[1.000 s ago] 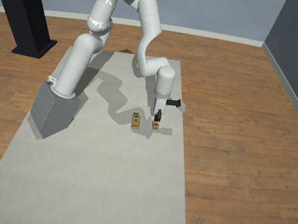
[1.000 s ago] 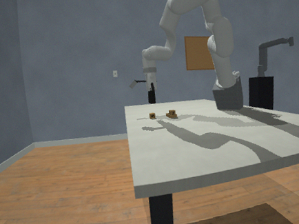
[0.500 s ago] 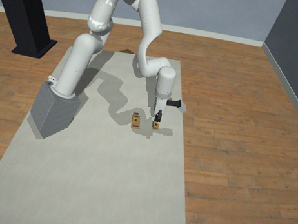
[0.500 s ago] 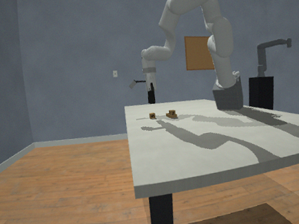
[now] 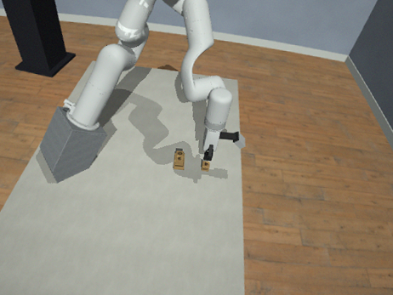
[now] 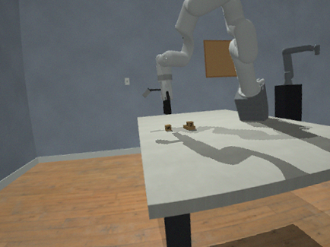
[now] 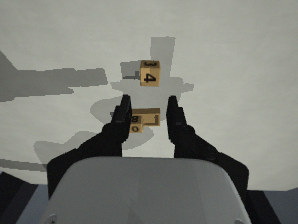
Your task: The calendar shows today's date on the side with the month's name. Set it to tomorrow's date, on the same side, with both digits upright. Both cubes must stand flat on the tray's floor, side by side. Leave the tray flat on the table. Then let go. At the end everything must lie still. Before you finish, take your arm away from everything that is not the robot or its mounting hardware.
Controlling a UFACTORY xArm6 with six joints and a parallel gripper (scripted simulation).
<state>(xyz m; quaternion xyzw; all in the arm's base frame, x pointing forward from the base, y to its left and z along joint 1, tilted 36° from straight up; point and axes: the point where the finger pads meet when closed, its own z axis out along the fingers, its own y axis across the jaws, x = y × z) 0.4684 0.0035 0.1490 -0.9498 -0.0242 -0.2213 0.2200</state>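
The wooden digit cube is 90 mm below my hand. From my hand the other things lie so: wooden calendar tray (110 mm behind, 10 mm to the right, 100 mm below).
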